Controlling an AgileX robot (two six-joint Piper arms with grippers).
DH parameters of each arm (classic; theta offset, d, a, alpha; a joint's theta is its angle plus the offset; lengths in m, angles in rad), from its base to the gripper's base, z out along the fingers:
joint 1: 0 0.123 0 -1.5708
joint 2: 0.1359 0 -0.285 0
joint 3: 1.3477 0 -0.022 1.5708
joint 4: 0 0.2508 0 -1.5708
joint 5: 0 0 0.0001 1.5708
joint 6: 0 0.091 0 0
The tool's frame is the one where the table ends.
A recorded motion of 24 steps. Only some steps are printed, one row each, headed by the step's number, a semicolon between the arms.
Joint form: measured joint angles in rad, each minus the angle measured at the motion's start. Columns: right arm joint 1, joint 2, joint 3, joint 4, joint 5, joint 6; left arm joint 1, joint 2, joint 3, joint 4, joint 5, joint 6.
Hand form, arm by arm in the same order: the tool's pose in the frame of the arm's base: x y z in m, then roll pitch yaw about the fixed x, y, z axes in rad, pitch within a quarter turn. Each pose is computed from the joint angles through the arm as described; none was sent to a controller.
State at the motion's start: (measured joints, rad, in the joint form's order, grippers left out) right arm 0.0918 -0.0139 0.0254 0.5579 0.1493 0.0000; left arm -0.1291 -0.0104 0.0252 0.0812 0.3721 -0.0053
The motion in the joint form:
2: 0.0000 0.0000 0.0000 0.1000 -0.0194 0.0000; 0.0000 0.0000 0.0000 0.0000 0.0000 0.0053
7: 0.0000 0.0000 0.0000 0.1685 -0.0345 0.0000; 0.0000 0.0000 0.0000 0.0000 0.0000 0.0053
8: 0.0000 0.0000 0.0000 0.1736 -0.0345 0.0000; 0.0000 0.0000 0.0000 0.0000 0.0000 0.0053
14: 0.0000 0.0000 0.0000 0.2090 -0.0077 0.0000; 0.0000 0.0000 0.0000 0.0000 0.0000 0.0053
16: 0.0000 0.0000 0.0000 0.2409 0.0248 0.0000; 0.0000 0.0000 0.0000 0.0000 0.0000 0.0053
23: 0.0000 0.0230 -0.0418 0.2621 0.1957 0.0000; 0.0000 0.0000 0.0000 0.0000 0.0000 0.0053
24: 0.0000 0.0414 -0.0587 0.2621 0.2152 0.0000; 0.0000 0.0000 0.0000 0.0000 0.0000 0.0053
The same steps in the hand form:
2: 0.0553 0.0124 0.1960 1.6154 0.9143 1.7773; 0.0526 -0.0041 0.1719 2.8731 1.2609 2.7621
7: 0.0554 0.0121 0.1976 1.5863 0.8468 1.7504; 0.0526 -0.0041 0.1719 2.8731 1.2609 2.7621
8: 0.0554 0.0122 0.1976 1.5856 0.8418 1.7502; 0.0526 -0.0041 0.1719 2.8731 1.2609 2.7621
14: 0.0550 0.0141 0.1961 1.6090 0.8060 1.7883; 0.0526 -0.0041 0.1719 2.8731 1.2609 2.7621
16: 0.0544 0.0164 0.1943 1.6351 0.7728 1.8321; 0.0526 -0.0041 0.1719 2.8731 1.2609 2.7621
23: 0.0505 0.0273 0.1969 1.7620 0.7357 2.0442; 0.0526 -0.0041 0.1719 2.8731 1.2609 2.7621
24: 0.0507 0.0286 0.2003 1.7811 0.7312 2.0712; 0.0526 -0.0041 0.1719 2.8731 1.2609 2.7621

